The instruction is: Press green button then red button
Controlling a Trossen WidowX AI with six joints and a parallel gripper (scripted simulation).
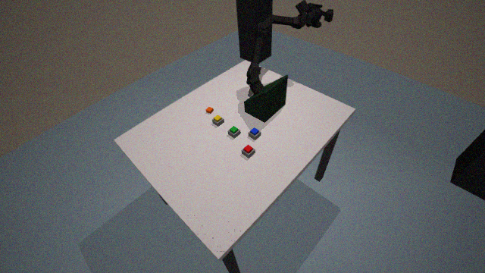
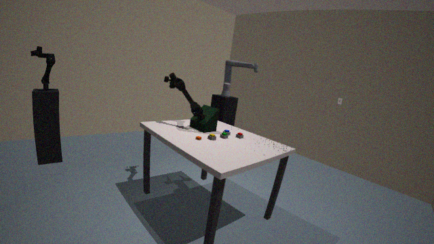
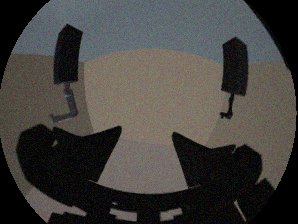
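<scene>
My gripper tip is 92 cm short of the green button, 37 cm above it and 1 cm to the right of it. Round my gripper tip: orange block (88 cm ahead, 39 cm below, 23 cm to the right); blue button (86 cm ahead, 37 cm below, 10 cm to the left); yellow button (91 cm ahead, 37 cm below, 12 cm to the right).
</scene>
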